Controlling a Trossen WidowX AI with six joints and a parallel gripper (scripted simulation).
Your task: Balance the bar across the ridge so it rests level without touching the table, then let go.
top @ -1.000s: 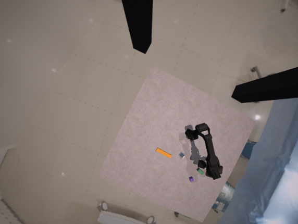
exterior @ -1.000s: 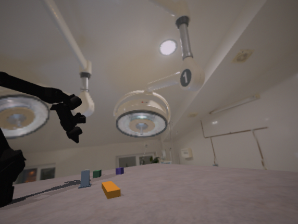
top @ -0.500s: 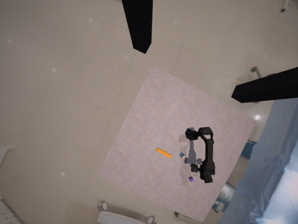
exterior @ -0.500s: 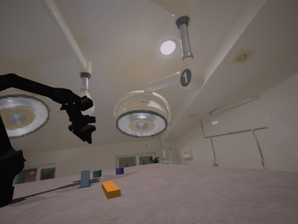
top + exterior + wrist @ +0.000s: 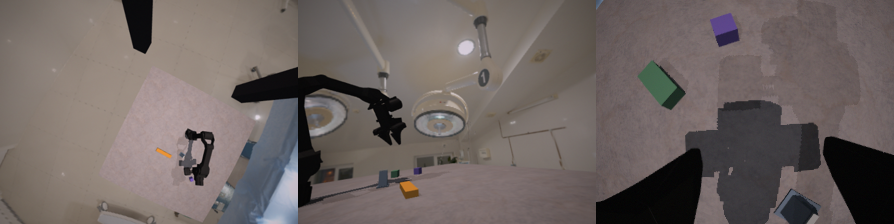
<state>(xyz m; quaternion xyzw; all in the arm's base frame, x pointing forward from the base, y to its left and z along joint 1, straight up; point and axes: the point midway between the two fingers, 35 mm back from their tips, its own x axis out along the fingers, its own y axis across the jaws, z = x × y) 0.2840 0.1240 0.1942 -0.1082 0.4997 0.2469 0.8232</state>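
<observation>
The orange bar is 10 mm ahead of my gripper tip, 270 mm to the right of it and 160 mm below it. Round my gripper tip: purple cube (130 mm ahead, 120 mm to the left, 150 mm below); then green block (10 mm ahead, 170 mm to the left, 150 mm below).
</observation>
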